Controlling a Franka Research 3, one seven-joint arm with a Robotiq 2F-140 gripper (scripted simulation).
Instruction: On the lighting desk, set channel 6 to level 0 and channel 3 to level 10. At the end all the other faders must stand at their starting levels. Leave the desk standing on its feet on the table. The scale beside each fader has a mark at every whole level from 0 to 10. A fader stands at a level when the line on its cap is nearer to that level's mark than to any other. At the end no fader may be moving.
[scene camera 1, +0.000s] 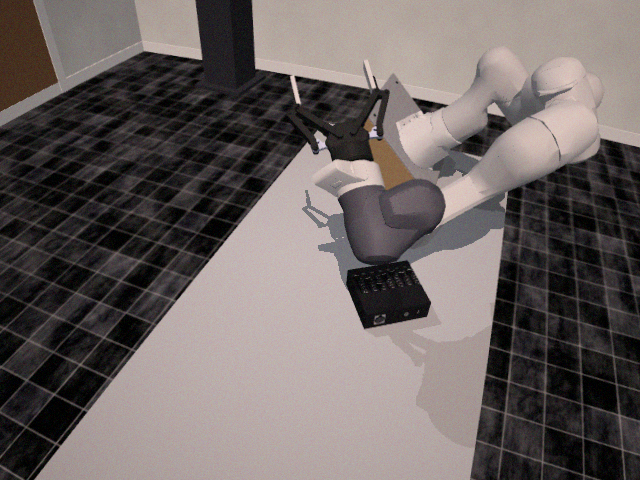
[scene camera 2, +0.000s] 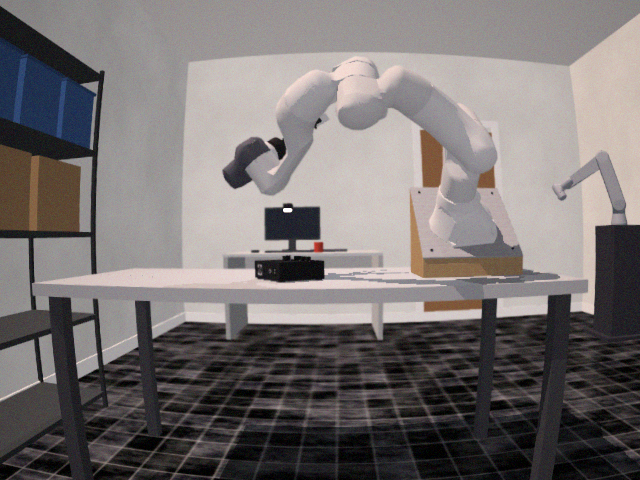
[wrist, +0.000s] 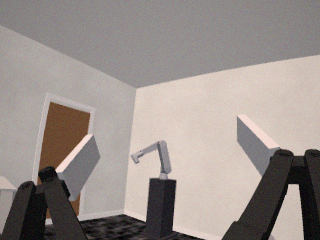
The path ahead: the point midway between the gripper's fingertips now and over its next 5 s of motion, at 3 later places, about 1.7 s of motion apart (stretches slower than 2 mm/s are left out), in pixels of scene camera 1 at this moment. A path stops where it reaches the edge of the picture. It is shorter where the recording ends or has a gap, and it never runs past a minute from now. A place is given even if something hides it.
My gripper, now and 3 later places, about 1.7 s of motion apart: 329, 71; 328, 122; 341, 163; 397, 245
